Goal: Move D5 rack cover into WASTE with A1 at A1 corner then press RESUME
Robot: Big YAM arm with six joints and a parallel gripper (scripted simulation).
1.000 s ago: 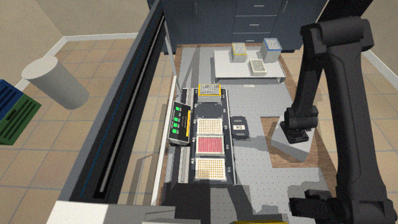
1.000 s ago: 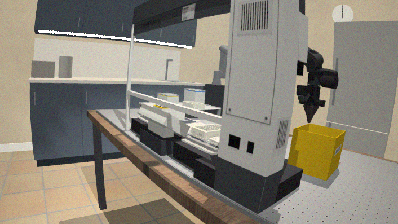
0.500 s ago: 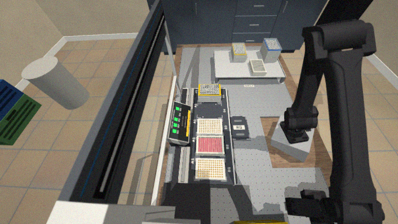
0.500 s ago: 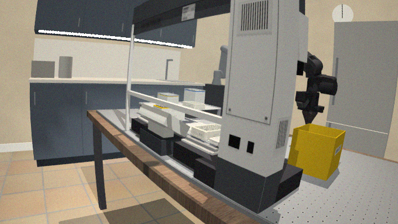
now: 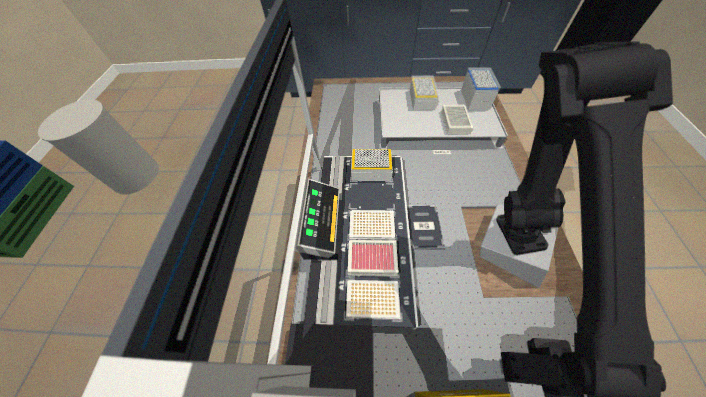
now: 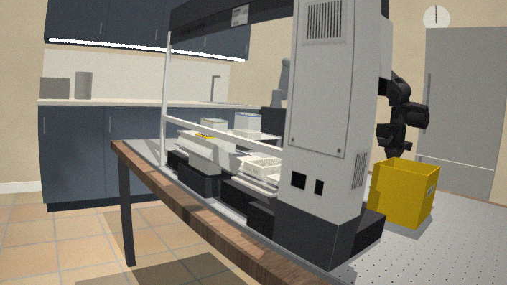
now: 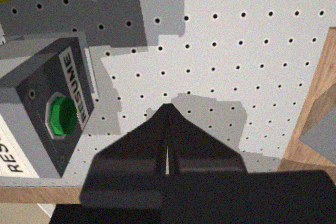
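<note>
The green resume key lies 7 cm to the left of my hand and 1 cm ahead of it. Round my hand: yellow waste bin (16 cm ahead, 9 cm to the left, 4 cm below); then clear cover (17 cm ahead, 10 cm to the left, 6 cm below); then spare nest RG (38 cm to the right, 13 cm ahead, 8 cm below).
</note>
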